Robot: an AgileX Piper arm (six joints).
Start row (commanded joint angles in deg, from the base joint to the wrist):
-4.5, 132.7, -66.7, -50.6, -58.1, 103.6
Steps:
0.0, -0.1, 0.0, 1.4, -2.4, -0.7
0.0, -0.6, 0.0, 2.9, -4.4, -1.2
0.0, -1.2, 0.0, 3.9, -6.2, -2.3
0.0, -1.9, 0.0, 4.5, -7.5, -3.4
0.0, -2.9, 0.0, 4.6, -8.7, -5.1
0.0, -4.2, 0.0, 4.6, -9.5, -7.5
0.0, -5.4, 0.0, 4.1, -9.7, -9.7
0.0, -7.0, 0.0, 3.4, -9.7, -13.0
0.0, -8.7, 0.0, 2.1, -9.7, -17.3
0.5, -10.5, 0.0, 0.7, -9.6, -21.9
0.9, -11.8, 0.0, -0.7, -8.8, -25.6
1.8, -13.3, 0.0, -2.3, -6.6, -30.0
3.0, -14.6, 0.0, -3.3, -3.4, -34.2
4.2, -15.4, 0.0, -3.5, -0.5, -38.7
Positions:
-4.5, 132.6, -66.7, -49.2, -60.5, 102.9
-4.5, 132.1, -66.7, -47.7, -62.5, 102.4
-4.5, 131.5, -66.7, -46.7, -64.3, 101.3
-4.5, 130.8, -66.7, -46.1, -65.6, 100.2
-4.5, 129.8, -66.7, -46.0, -66.8, 98.5
-4.5, 128.5, -66.7, -46.0, -67.6, 96.1
-4.5, 127.3, -66.7, -46.5, -67.8, 93.9
-4.5, 125.7, -66.7, -47.2, -67.8, 90.6
-4.5, 124.0, -66.7, -48.5, -67.8, 86.3
-4.0, 122.2, -66.7, -49.9, -67.7, 81.7
-3.6, 120.9, -66.7, -51.3, -66.9, 78.0
-2.7, 119.4, -66.7, -52.9, -64.7, 73.6
-1.5, 118.1, -66.7, -53.9, -61.5, 69.4
-0.3, 117.3, -66.7, -54.1, -58.6, 64.9

